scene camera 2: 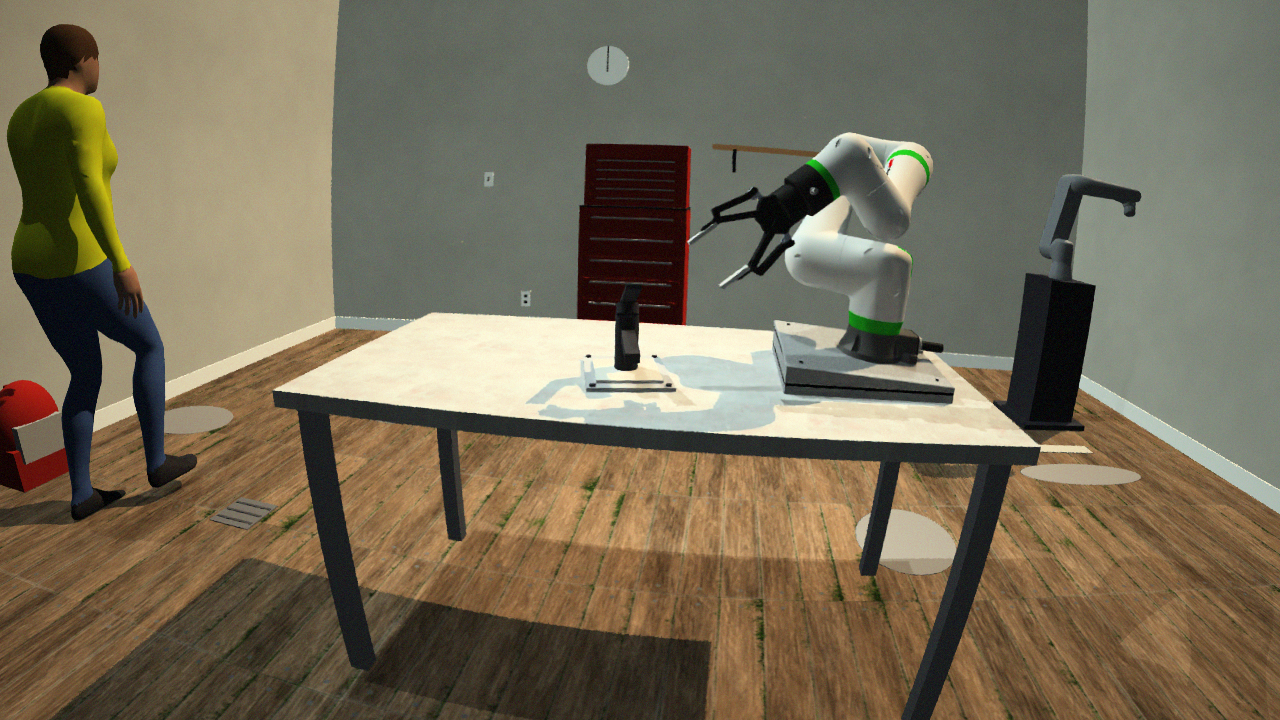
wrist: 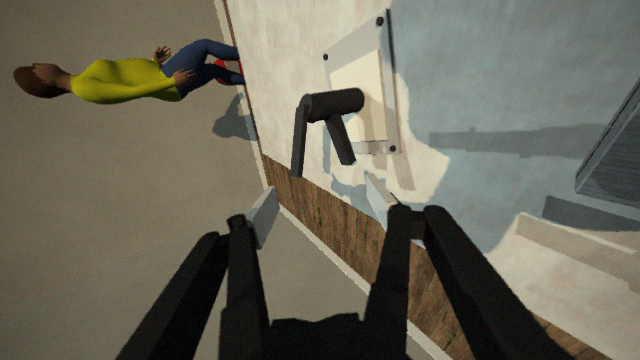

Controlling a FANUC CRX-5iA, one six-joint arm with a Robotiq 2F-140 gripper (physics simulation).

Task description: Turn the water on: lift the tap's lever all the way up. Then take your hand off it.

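Frame: origin at the arm's base, x back, y right, z up, level; centimetres.
Where they show: gripper, fingertip midpoint: (scene camera 2: 704, 265) (wrist: 321, 191); arm's base, origin of the base link: (scene camera 2: 869, 353).
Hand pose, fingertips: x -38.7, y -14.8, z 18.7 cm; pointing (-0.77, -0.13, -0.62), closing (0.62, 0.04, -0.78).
Observation:
Things, the pixels of their top centre, and the offset from my fingertips. "*": a spot on its surface instead. Level surfaces: height alone.
- black tap, surface spot: (wrist: 334, 103) * dz -14.3, dx -12.6, dy +6.9 cm
- pale plate, middle of its top: (scene camera 2: 625, 368) (wrist: 356, 99) dz -22.8, dx -15.0, dy +6.5 cm
- shorter spout, middle of its top: (scene camera 2: 630, 334) (wrist: 332, 142) dz -14.1, dx -13.6, dy -0.4 cm
- table, its level: dz -24.0 cm
The black tap (scene camera 2: 623, 333) (wrist: 334, 103) stands upright on a pale plate (scene camera 2: 597, 385) (wrist: 354, 44) on the table. Its lever (scene camera 2: 631, 292) (wrist: 299, 142) juts from the top of the body, roughly square to it in the wrist view. The shorter spout (scene camera 2: 631, 347) (wrist: 341, 141) sticks out below it on the same side. My gripper (scene camera 2: 707, 262) (wrist: 321, 191) is partly open with nothing between its fingers. It hangs tilted, above and to the right of the tap in the scene view, apart from the lever.
The table (scene camera 2: 429, 358) carries the robot's grey base block (scene camera 2: 868, 380) (wrist: 612, 155) to the right of the tap. A person in yellow (scene camera 2: 67, 179) (wrist: 120, 80) is at the left. A red tool cabinet (scene camera 2: 633, 232) stands behind the table, and a black pedestal (scene camera 2: 1049, 349) at the right.

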